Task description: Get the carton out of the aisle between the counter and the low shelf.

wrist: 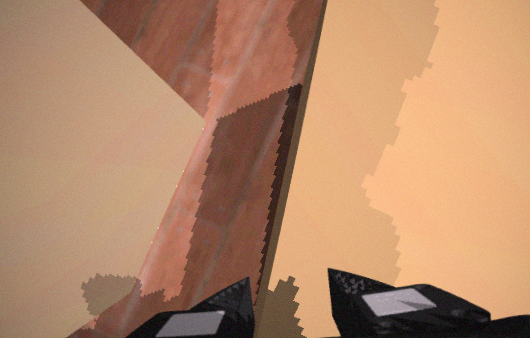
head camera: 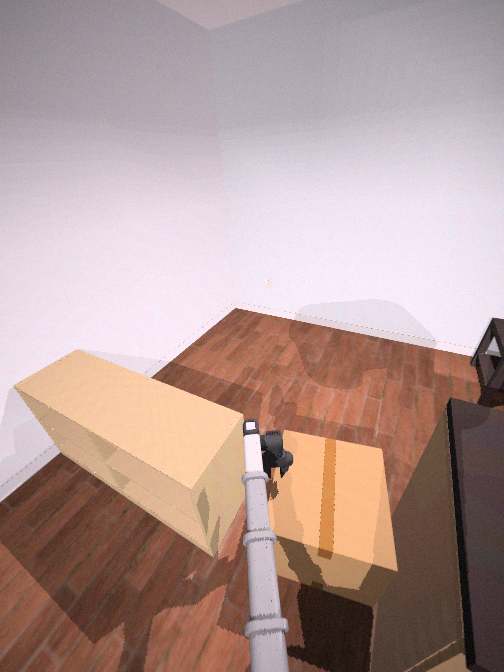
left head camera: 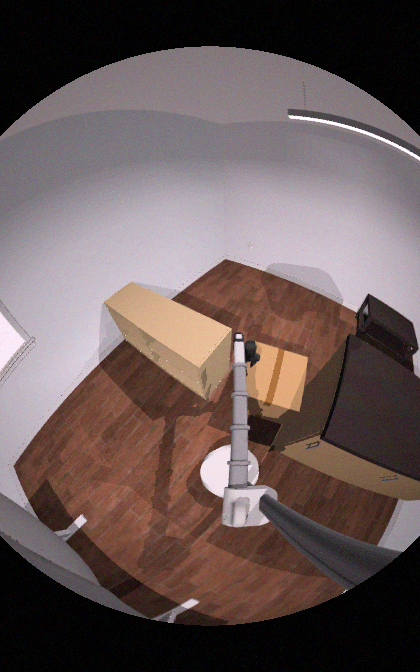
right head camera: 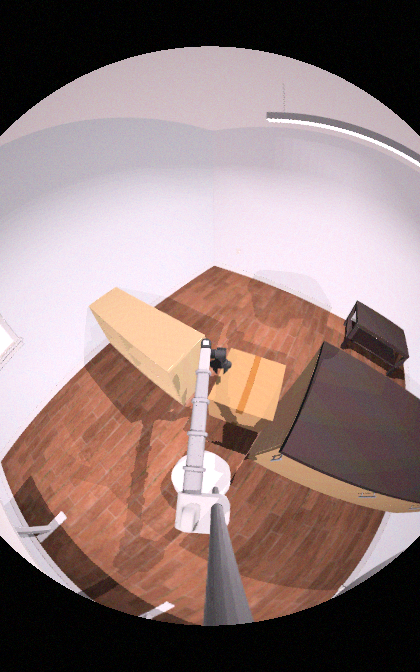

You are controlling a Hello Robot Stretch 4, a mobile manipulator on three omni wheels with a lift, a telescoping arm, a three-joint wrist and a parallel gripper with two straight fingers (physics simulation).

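Places are measured from the robot's base along level axes (x ahead, y left, z up), in metres.
Where they show: gripper, fingertip midpoint: (wrist: 290,296) (head camera: 275,475) (right head camera: 219,372).
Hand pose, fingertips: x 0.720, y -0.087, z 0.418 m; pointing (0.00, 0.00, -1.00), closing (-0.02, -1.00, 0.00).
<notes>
After its pixels a point has its place.
The tan carton (head camera: 352,499) {z 0.378, x 0.617, y -0.380 m} (left head camera: 291,380) {z 0.379, x 0.620, y -0.418 m} (right head camera: 265,387) {z 0.378, x 0.630, y -0.414 m} (wrist: 450,200) {z 0.378, x 0.753, y -0.199 m} with a brown tape strip stands upright on the floor, between the dark-topped counter (head camera: 488,515) {z 0.882, x 0.332, y -0.480 m} (left head camera: 380,400) {z 0.883, x 0.246, y -0.674 m} (right head camera: 350,425) {z 0.883, x 0.199, y -0.635 m} on the right and the light wood low shelf (head camera: 135,417) {z 0.583, x 0.955, y 0.516 m} (left head camera: 170,330) {z 0.583, x 0.890, y 0.455 m} (right head camera: 150,335) {z 0.582, x 0.892, y 0.418 m} (wrist: 90,125) {z 0.315, x 0.853, y 0.071 m} on the left. My gripper (head camera: 283,473) {z 0.418, x 0.720, y -0.087 m} (left head camera: 255,361) (right head camera: 222,369) {z 0.418, x 0.720, y -0.087 m} (wrist: 290,296) {z 0.418, x 0.720, y -0.087 m} is open with nothing between its fingers. It is at the carton's left side. In the wrist view the carton's left edge runs between the fingertips. Their exact height against the carton top is hard to tell.
My extended arm (head camera: 263,575) {z 0.756, x 0.309, y -0.002 m} (left head camera: 240,410) {z 0.756, x 0.305, y -0.003 m} (right head camera: 199,420) {z 0.756, x 0.289, y -0.008 m} reaches along the carton's left side, close to the shelf's near right corner. A narrow floor gap separates shelf and carton. A small dark table (left head camera: 392,315) {z 0.422, x 1.383, y -2.170 m} (right head camera: 382,322) {z 0.423, x 1.386, y -2.185 m} stands behind the counter. Walls meet in a corner beyond.
</notes>
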